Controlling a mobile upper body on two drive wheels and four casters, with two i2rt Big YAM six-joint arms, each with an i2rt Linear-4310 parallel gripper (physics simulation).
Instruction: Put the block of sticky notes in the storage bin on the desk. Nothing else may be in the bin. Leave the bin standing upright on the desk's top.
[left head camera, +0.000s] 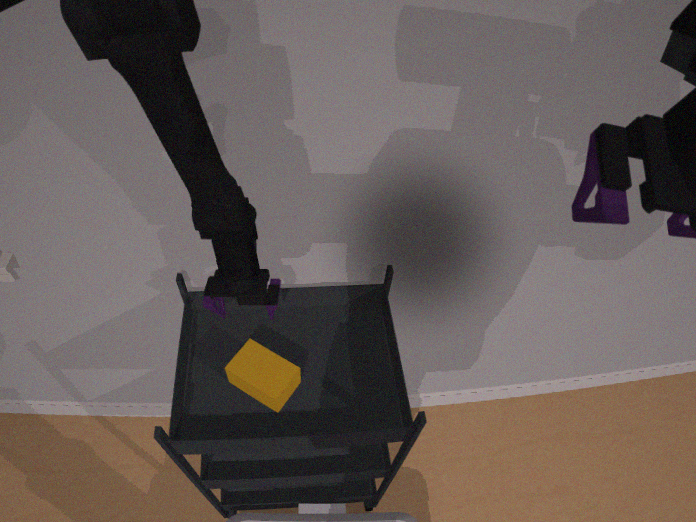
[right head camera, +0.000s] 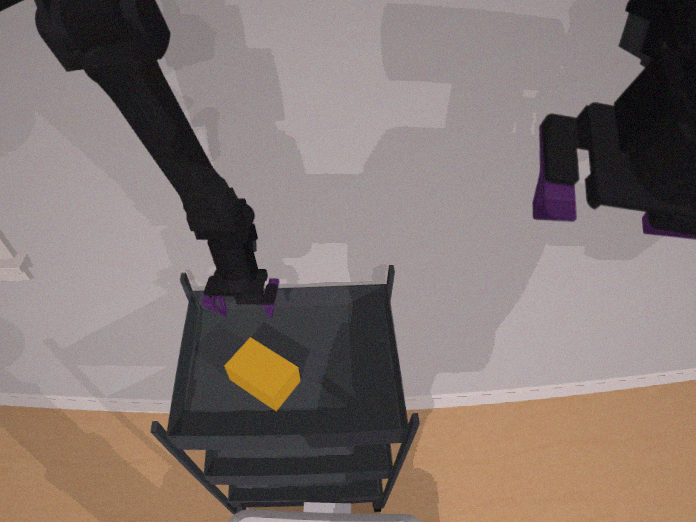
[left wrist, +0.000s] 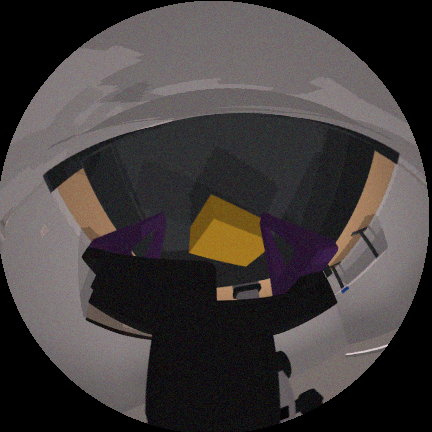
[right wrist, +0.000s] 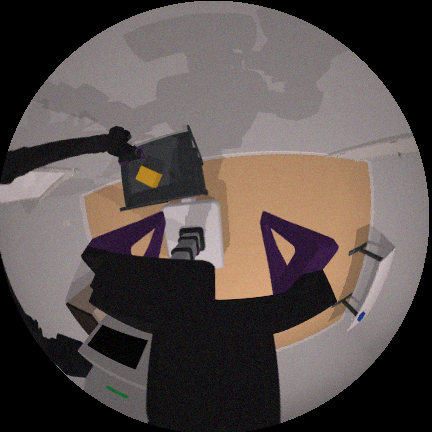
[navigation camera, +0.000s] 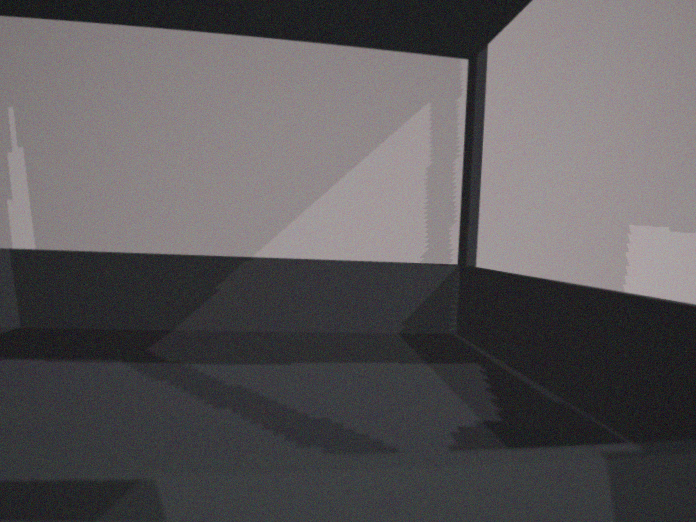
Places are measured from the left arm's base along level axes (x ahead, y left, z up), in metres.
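Where they show: left gripper, between the fingertips: (left head camera: 248, 316) (right head camera: 248, 315) (left wrist: 212, 217) (right wrist: 137, 158); right gripper, between the fingertips: (left head camera: 623, 221) (right head camera: 591, 218) (right wrist: 212, 216).
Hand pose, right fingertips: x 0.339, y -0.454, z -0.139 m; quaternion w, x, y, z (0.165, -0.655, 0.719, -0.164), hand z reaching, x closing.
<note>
After its pixels a point has its place.
A yellow block (left head camera: 261, 370) {x 0.496, y -0.101, z -0.688 m} (right head camera: 261, 370) {x 0.492, y -0.104, z -0.688 m} (left wrist: 227, 245) {x 0.509, y -0.092, z -0.688 m} (right wrist: 148, 176) {x 0.493, y -0.118, z -0.687 m}, which looks like the sticky notes, lies flat and turned at an angle on the top tray of a dark cart (left head camera: 292, 436) {x 0.388, y -0.161, z -0.748 m} (right head camera: 292, 439) {x 0.362, y -0.174, z -0.698 m}. My left gripper (left head camera: 245, 314) {x 0.596, y -0.069, z -0.655 m} (right head camera: 247, 314) {x 0.596, y -0.069, z -0.655 m} (left wrist: 212, 217) {x 0.596, y -0.069, z -0.655 m} is open and empty. It is over the tray's far part, farther back than the block; in the left wrist view the block shows between and beyond its fingers, apart from them. My right gripper (left head camera: 642, 221) {x 0.339, y -0.454, z -0.139 m} (right head camera: 609, 220) {x 0.339, y -0.454, z -0.139 m} (right wrist: 212, 216) {x 0.339, y -0.454, z -0.139 m} is open and empty, far to the right of the cart. I cannot make out the storage bin or the desk.
The cart has raised rims, corner posts and lower shelves. In the right wrist view, a white object (right wrist: 215, 235) {x 0.016, y -0.432, z -1.150 m} with stacked dark parts stands close to the cart, a grey unit (right wrist: 116, 377) {x 0.028, y -0.224, z -0.039 m} with a black panel is at the lower left, and a pale object (right wrist: 375, 282) is at the right.
</note>
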